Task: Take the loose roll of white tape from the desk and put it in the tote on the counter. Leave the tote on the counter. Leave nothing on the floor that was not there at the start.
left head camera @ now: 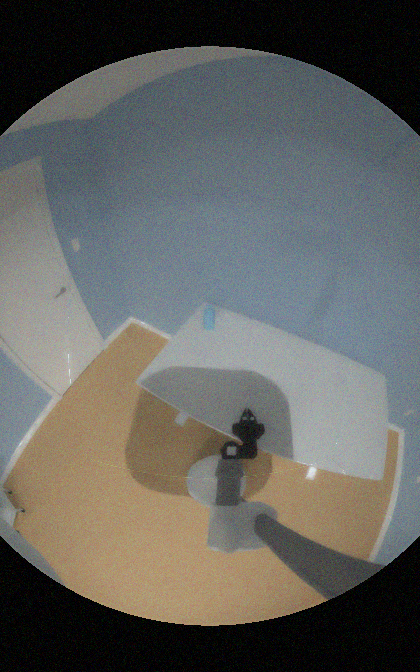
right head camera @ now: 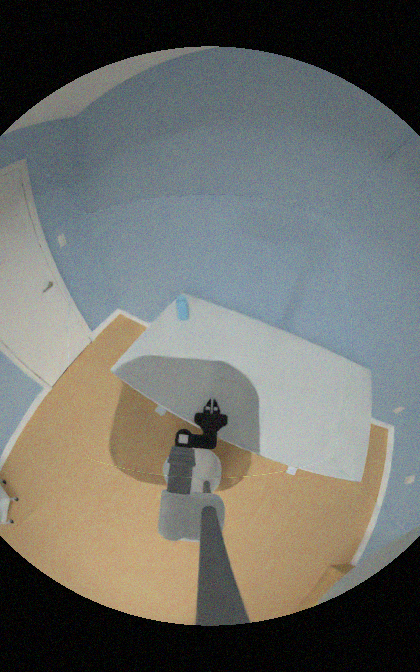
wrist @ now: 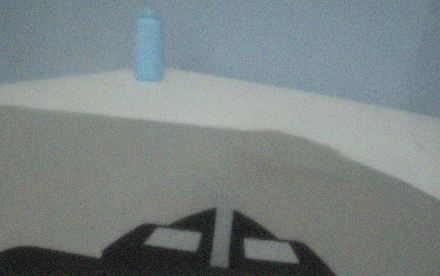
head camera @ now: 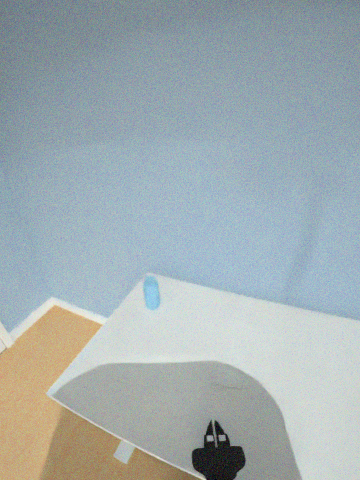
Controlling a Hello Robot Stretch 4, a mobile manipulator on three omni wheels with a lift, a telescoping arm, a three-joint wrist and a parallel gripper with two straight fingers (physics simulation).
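Places are measured from the robot's base along level axes (x down, y right, z back), in metres.
Where they show: gripper, fingertip midpoint: [wrist: 222, 228] [head camera: 212, 422].
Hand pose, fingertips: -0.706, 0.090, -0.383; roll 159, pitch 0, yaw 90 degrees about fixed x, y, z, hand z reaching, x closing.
After its pixels a point has its place, as x, y, z.
My gripper [head camera: 213, 423] {-0.706, 0.090, -0.383} [left head camera: 247, 411] [right head camera: 212, 401] [wrist: 222, 228] {-0.706, 0.090, -0.383} is shut to a narrow slit, and I see no object between its fingers. It is over the shaded front part of a white table top [head camera: 260, 340] {-0.693, 0.329, -0.683} [left head camera: 335, 395] [right head camera: 310, 380] [wrist: 215, 102] {-0.693, 0.054, -0.750}, with its fingertips pointing toward the back. Its height above the top is hard to judge. The loose roll of white tape does not show in these views, nor does the tote. I cannot tell whether this table is the desk or the counter.
A light blue bottle [head camera: 151, 293] {-0.803, -0.124, -0.879} [left head camera: 209, 318] [right head camera: 182, 308] [wrist: 149, 49] {-0.769, -0.117, -0.881} stands near the table's far left corner. A blue wall [head camera: 200, 200] {-1.154, 0.109, -1.082} rises behind the table. A pale door [left head camera: 45, 300] [right head camera: 40, 290] is at the left. Part of a white object with dark tips [right head camera: 4, 505] shows at the lower left.
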